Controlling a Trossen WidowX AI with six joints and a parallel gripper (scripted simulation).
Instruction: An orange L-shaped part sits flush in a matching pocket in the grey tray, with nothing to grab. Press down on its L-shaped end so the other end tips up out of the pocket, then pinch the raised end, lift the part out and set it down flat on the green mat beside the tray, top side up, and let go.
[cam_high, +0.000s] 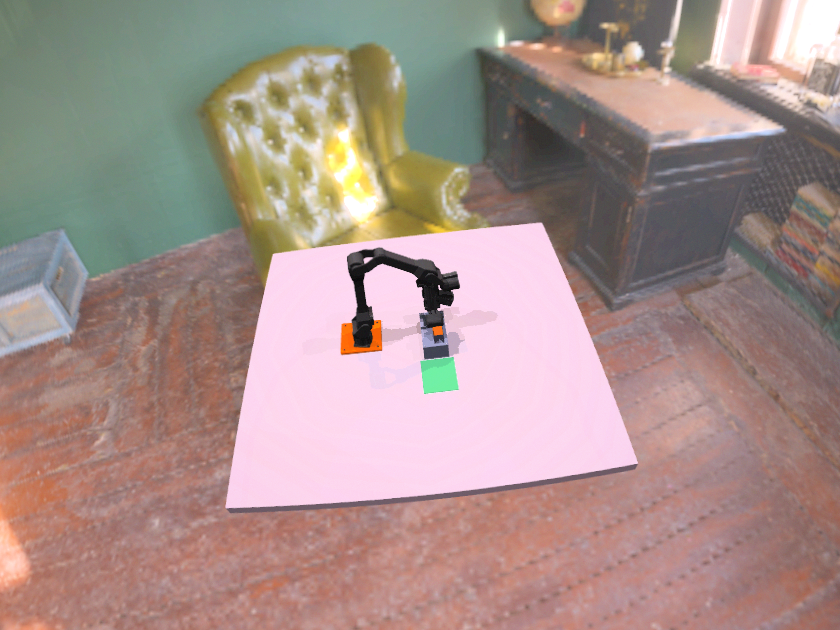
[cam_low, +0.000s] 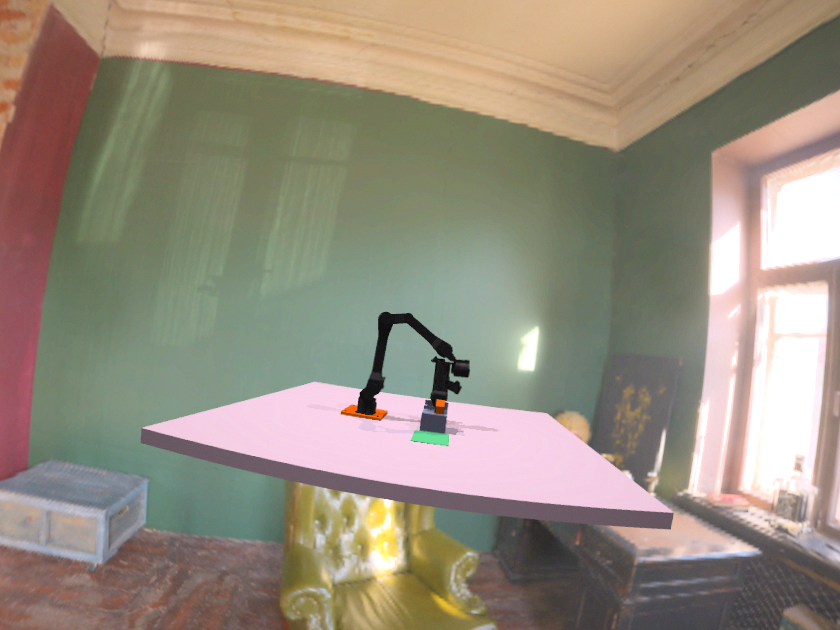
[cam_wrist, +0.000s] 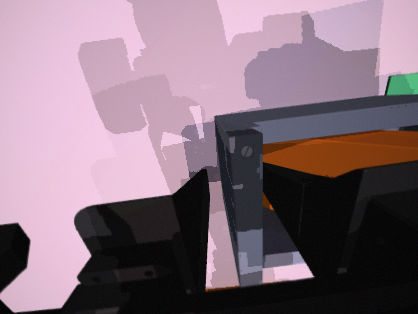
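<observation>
The orange L-shaped part is 60 mm to the right of my gripper tip and 10 mm above it. The rest, counted from my gripper tip: green mat: 30 mm ahead, 220 mm to the right, 50 mm below.
</observation>
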